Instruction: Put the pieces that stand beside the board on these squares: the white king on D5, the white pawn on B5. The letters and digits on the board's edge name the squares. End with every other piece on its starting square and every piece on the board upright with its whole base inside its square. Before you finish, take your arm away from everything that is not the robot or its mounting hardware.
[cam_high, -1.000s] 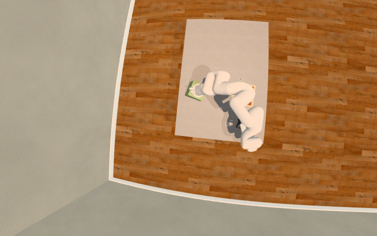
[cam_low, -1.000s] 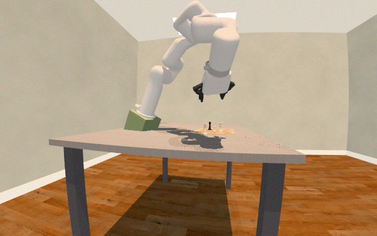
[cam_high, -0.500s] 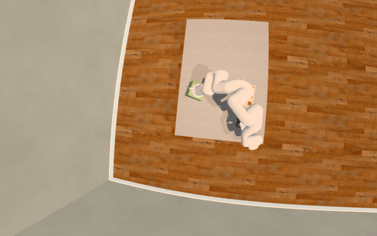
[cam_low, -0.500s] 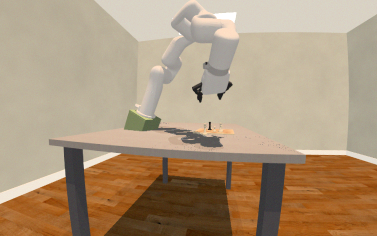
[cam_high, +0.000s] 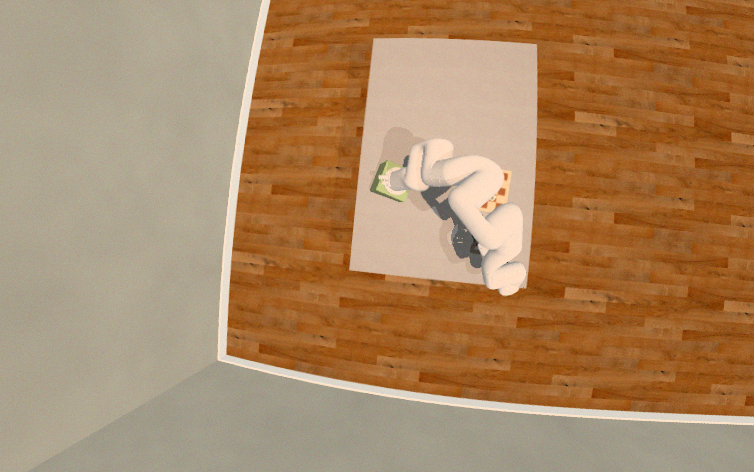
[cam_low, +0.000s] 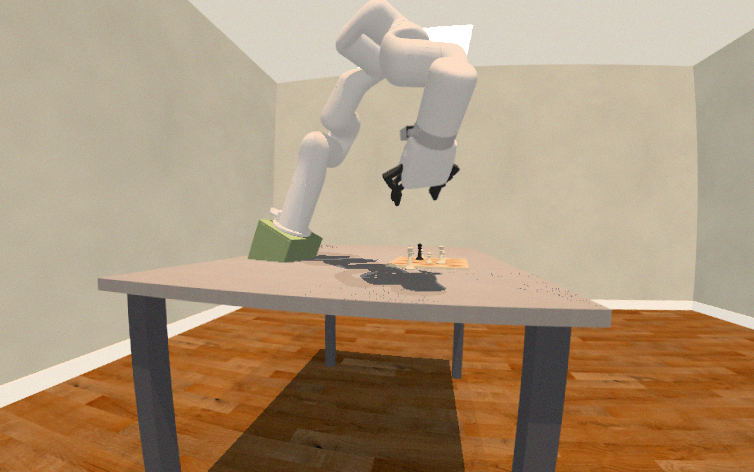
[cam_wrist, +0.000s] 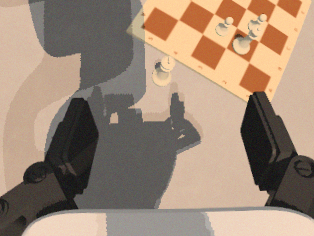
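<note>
The white king is 15 cm below my hand, 9 cm to the left of it and 1 cm behind it. Round my hand: chessboard: 21 cm to the left, 17 cm below, 6 cm ahead; black piece: 25 cm to the left, 14 cm below, 3 cm ahead.
</note>
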